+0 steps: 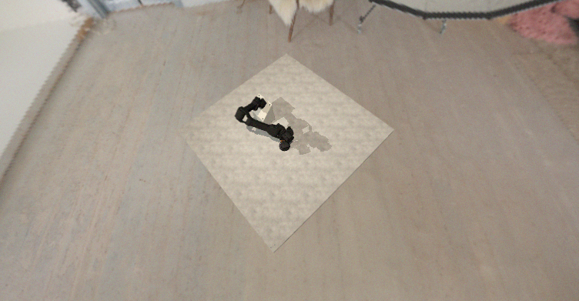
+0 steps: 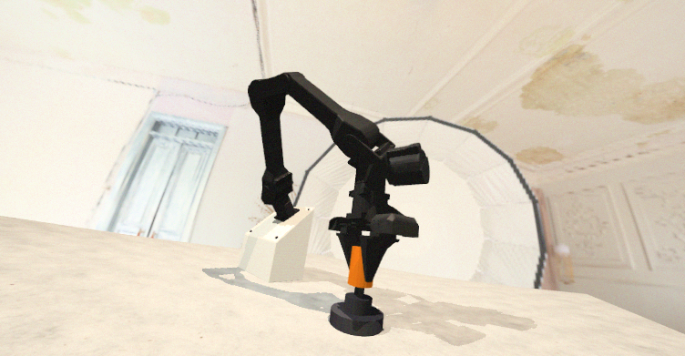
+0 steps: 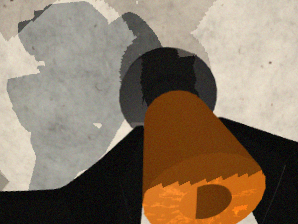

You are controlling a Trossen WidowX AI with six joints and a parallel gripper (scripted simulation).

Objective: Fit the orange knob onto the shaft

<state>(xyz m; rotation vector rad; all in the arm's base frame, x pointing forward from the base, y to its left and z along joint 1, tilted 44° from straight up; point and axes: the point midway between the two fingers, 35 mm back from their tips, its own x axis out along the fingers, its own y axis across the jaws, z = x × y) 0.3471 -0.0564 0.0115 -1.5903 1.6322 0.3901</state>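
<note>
My gripper tip is 2 cm below the orange knob. The rest, counted from my gripper tip: dark round pedestal: 4 cm below.
</note>
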